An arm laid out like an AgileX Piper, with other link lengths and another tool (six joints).
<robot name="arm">
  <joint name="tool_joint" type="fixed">
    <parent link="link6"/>
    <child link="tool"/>
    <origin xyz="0.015 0.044 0.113" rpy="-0.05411 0 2.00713"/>
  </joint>
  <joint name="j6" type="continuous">
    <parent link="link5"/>
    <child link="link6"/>
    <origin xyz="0 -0.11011 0" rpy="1.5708 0 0"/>
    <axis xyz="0 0 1"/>
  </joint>
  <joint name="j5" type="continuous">
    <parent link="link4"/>
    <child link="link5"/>
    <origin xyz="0 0 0" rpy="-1.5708 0 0"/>
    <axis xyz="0 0 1"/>
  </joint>
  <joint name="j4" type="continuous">
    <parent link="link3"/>
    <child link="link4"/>
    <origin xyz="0.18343 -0.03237 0" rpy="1.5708 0 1.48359"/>
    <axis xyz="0 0 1"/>
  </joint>
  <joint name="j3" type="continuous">
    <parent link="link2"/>
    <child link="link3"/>
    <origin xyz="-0.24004 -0.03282 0"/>
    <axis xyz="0 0 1"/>
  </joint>
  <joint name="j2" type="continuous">
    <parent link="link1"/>
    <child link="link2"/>
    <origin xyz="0 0 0" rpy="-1.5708 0 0"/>
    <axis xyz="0 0 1"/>
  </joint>
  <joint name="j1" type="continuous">
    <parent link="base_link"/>
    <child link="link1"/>
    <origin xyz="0 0 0.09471"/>
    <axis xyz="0 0 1"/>
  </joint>
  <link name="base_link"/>
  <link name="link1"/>
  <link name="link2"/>
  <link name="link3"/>
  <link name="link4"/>
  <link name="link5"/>
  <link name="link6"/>
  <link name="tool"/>
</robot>
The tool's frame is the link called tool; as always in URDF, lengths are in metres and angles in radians. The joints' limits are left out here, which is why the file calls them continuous.
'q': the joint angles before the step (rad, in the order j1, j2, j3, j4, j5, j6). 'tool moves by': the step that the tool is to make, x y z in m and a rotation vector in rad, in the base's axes. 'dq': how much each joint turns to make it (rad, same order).
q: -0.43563 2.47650 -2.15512 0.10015 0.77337 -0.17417
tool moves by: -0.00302 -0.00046 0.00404 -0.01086 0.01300 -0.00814
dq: 0.00547 -0.01546 0.00242 -0.03032 0.01879 0.02606
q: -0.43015 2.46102 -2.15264 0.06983 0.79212 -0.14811
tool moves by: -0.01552 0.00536 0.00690 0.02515 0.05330 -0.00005
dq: -0.00445 -0.03922 0.01530 -0.00162 0.08297 0.00178
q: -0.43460 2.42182 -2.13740 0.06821 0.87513 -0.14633
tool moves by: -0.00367 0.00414 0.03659 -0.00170 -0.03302 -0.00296
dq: -0.00002 -0.08768 0.00205 0.00873 0.05474 0.00636
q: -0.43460 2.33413 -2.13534 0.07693 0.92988 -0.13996
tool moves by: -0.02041 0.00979 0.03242 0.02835 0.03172 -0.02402
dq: 0.00000 -0.09629 0.00004 -0.00756 0.13491 0.03944
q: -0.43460 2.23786 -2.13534 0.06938 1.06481 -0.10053
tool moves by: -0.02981 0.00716 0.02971 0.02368 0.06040 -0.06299
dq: -0.00001 -0.10080 0.00001 -0.03843 0.16224 0.07794
